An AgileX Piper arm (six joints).
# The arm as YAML. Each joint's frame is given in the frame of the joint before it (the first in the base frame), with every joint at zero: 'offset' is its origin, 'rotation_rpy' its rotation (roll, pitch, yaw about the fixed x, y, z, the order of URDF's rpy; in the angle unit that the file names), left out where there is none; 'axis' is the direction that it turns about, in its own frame. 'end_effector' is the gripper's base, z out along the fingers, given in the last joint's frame.
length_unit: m
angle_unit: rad
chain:
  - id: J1
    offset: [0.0, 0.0, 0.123]
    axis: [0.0, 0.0, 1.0]
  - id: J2
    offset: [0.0, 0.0, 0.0]
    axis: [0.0, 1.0, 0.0]
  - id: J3
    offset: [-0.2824, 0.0, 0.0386]
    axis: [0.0, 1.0, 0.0]
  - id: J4
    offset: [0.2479, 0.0, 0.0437]
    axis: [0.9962, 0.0, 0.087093]
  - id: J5
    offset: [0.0, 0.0, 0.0]
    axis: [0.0, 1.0, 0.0]
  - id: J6
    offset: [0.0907, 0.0, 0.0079]
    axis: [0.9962, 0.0, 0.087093]
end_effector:
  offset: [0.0, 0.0, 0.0]
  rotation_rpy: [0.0, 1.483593, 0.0]
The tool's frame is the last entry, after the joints.
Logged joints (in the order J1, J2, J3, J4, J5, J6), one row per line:
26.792 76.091 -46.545 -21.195 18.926 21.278
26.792 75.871 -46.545 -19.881 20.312 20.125
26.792 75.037 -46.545 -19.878 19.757 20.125
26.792 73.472 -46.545 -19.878 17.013 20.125
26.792 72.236 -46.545 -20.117 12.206 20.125
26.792 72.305 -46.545 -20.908 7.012 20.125
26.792 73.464 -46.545 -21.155 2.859 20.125
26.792 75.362 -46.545 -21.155 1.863 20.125
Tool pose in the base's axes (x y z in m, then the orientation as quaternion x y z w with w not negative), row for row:
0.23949 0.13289 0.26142 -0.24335 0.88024 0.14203 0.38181
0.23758 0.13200 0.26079 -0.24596 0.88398 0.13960 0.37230
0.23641 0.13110 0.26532 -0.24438 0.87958 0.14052 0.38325
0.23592 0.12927 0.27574 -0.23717 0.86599 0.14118 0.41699
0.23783 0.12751 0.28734 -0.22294 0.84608 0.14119 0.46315
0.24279 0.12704 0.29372 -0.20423 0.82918 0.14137 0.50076
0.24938 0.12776 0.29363 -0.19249 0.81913 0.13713 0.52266
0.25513 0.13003 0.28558 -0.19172 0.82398 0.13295 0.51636
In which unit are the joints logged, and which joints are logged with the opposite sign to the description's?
The joints are logged in degrees. Opposite sign: J4, J6.
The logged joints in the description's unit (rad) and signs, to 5 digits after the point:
0.46761 1.32804 -0.81236 0.36992 0.33032 -0.37137
0.46761 1.32420 -0.81236 0.34699 0.35451 -0.35125
0.46761 1.30964 -0.81236 0.34694 0.34482 -0.35125
0.46761 1.28233 -0.81236 0.34694 0.29693 -0.35125
0.46761 1.26076 -0.81236 0.35111 0.21303 -0.35125
0.46761 1.26196 -0.81236 0.36491 0.12238 -0.35125
0.46761 1.28219 -0.81236 0.36922 0.04990 -0.35125
0.46761 1.31532 -0.81236 0.36922 0.03252 -0.35125

